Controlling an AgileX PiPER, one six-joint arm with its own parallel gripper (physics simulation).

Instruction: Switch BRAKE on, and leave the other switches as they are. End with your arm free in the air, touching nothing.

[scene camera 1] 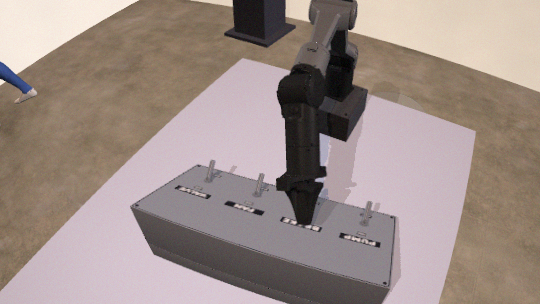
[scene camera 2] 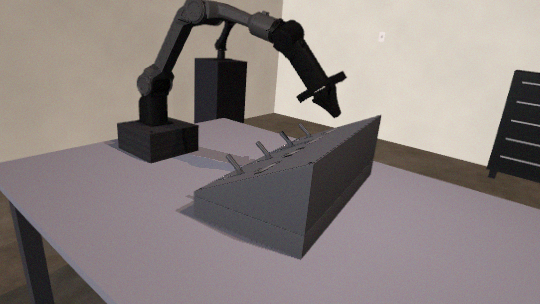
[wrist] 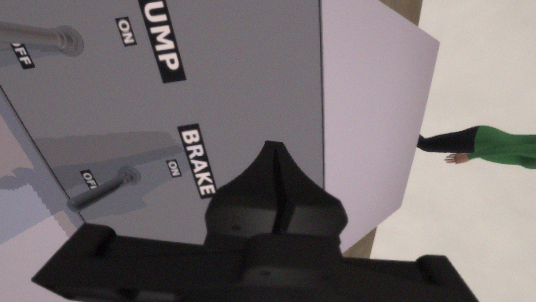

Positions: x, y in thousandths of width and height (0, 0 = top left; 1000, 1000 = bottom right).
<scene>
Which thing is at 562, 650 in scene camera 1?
My gripper.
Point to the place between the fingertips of my gripper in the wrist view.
508, 505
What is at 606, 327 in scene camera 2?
My gripper.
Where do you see a brake lever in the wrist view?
146, 674
</scene>
